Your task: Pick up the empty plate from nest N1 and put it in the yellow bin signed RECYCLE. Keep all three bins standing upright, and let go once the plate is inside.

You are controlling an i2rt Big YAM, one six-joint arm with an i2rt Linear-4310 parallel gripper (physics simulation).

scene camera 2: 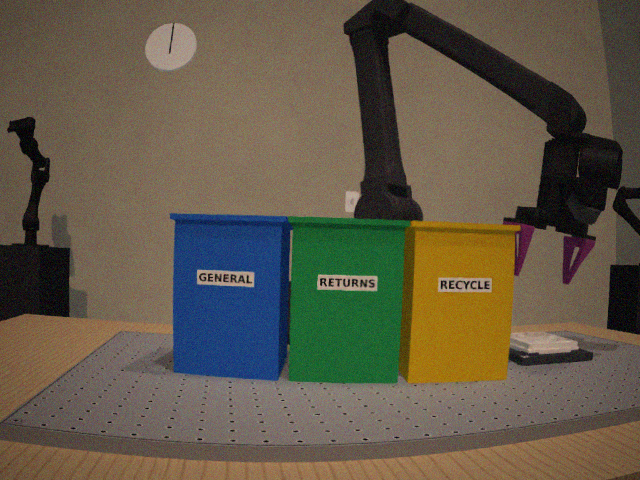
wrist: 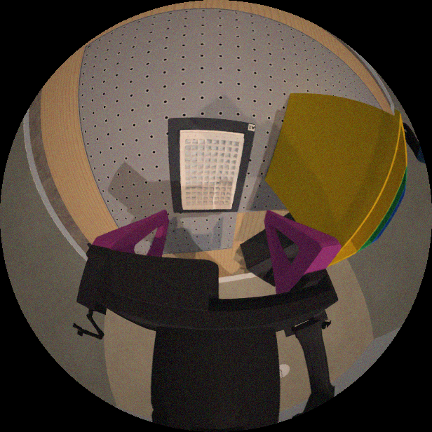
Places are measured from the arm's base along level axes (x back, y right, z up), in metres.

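Pixels of known places: gripper, fingertip midpoint: (scene camera 2: 541,279).
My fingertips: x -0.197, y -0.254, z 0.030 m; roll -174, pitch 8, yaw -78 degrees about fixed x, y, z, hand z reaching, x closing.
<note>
For each thing: its top centre in the pictures, then the offset to it from my fingertips. Level surfaces: height alone.
- dark nest at its top centre: (scene camera 2: 535,344) dx +0.000, dy +0.002, dz -0.098 m
- yellow RECYCLE bin at its top centre: (scene camera 2: 450,227) dx -0.084, dy +0.163, dz +0.068 m
- green RETURNS bin at its top centre: (scene camera 2: 346,223) dx -0.089, dy +0.294, dz +0.068 m
- blue GENERAL bin at its top centre: (scene camera 2: 238,220) dx -0.095, dy +0.426, dz +0.068 m
- grey perforated board at its surface level: dz -0.112 m
- wooden table at its surface level: dz -0.125 m
The pale, grid-patterned empty plate (scene camera 2: 545,341) (wrist: 212,170) lies flat in a dark nest (scene camera 2: 560,357) (wrist: 174,165) with a small tag at one corner, hard to read. My gripper (scene camera 2: 542,279) (wrist: 216,215) is open and empty, with its purple fingers pointing down above the nest and clear of the plate. The yellow RECYCLE bin (scene camera 2: 460,330) (wrist: 335,155) stands upright beside the nest. The green RETURNS bin (scene camera 2: 346,330) and the blue GENERAL bin (scene camera 2: 227,330) stand upright in a row with it. The inside of the bins is hidden.
All stand on a grey perforated board (scene camera 2: 330,413) (wrist: 150,75) on a wooden table (scene camera 2: 330,467). The yellow bin's rim is close to my near finger. In the scene view, another dark arm (scene camera 2: 36,180) stands on a black stand at the left, and part of one shows at the right.
</note>
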